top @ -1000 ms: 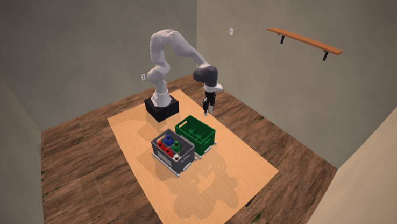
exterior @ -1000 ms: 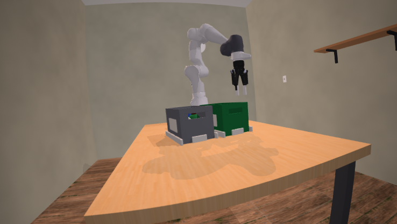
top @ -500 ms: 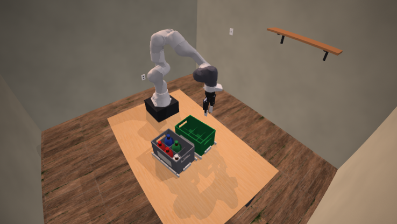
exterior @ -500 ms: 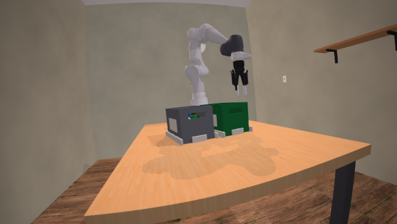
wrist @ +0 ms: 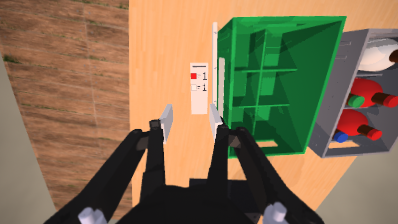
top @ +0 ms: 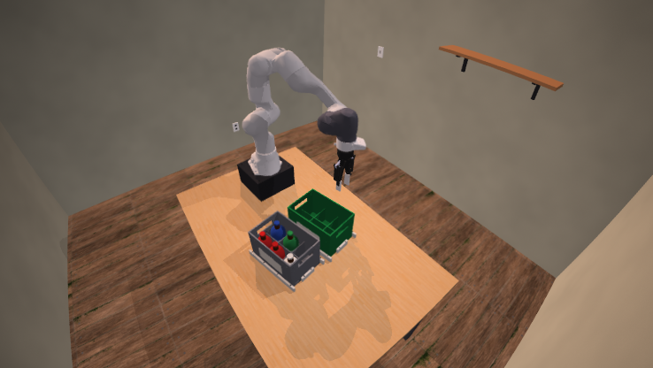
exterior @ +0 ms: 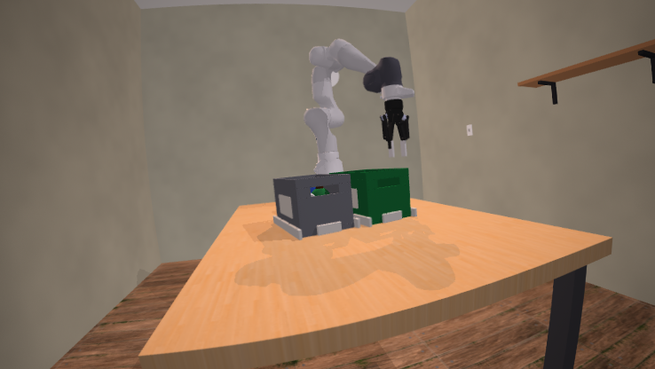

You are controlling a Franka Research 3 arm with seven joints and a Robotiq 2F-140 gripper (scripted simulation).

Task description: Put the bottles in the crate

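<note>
My hand is 360 mm to the left of the blue-label bottle, 160 mm above it and 50 mm past it. Round my hand: green crate 170 mm below, 160 mm to the right, 30 mm ahead; pick list 250 mm below, 20 mm to the right, 20 mm behind; green-label bottle 350 mm to the right, 160 mm below, 40 mm ahead.
</note>
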